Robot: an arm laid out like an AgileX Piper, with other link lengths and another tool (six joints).
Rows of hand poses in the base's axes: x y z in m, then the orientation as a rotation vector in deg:
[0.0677 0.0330 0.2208 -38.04 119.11 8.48]
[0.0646 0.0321 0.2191 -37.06 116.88 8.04]
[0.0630 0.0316 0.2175 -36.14 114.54 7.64]
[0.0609 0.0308 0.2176 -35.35 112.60 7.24]
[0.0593 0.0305 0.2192 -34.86 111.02 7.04]
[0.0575 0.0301 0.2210 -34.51 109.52 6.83]
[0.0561 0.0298 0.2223 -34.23 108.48 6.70]
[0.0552 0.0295 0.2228 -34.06 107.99 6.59]
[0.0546 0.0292 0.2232 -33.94 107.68 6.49]
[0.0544 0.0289 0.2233 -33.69 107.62 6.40]
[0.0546 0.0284 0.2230 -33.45 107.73 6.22]
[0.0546 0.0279 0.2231 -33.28 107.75 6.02]
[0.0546 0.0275 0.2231 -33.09 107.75 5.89]
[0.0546 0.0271 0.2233 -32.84 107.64 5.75]
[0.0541 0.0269 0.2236 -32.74 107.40 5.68]
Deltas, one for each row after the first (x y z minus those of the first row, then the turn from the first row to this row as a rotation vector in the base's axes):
[-0.0031 -0.0009 -0.0017 0.64 -2.34 -0.45]
[-0.0047 -0.0014 -0.0033 1.30 -4.76 -0.83]
[-0.0068 -0.0022 -0.0032 1.81 -6.79 -1.20]
[-0.0084 -0.0025 -0.0016 2.25 -8.39 -1.34]
[-0.0102 -0.0029 0.0002 2.59 -9.90 -1.40]
[-0.0116 -0.0032 0.0015 2.86 -10.95 -1.46]
[-0.0125 -0.0035 0.0020 2.97 -11.46 -1.53]
[-0.0131 -0.0038 0.0024 3.02 -11.80 -1.60]
[-0.0133 -0.0041 0.0025 3.08 -11.91 -1.81]
[-0.0131 -0.0046 0.0022 3.04 -11.88 -2.07]
[-0.0131 -0.0051 0.0023 2.97 -11.93 -2.28]
[-0.0131 -0.0055 0.0023 2.96 -11.99 -2.47]
[-0.0131 -0.0059 0.0025 3.00 -12.16 -2.69]
[-0.0136 -0.0061 0.0028 3.05 -12.42 -2.74]

